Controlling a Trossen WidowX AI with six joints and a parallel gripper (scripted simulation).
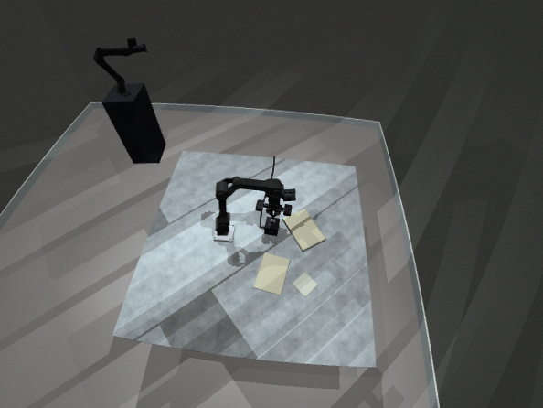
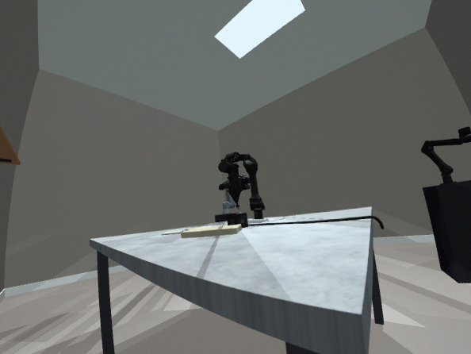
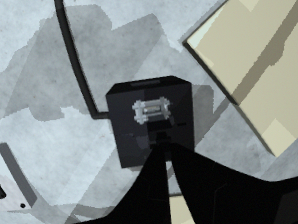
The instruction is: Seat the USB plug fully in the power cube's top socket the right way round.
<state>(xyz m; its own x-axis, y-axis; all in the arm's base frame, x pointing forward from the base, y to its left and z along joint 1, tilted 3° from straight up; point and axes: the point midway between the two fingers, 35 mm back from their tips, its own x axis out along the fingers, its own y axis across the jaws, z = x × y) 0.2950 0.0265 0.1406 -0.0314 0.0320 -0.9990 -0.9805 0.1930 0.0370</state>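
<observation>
The USB plug lies 20 mm below my gripper tip. The rest, counted from my gripper tip: thick tan pad (190 mm ahead, 120 mm below, 20 mm to the right).
</observation>
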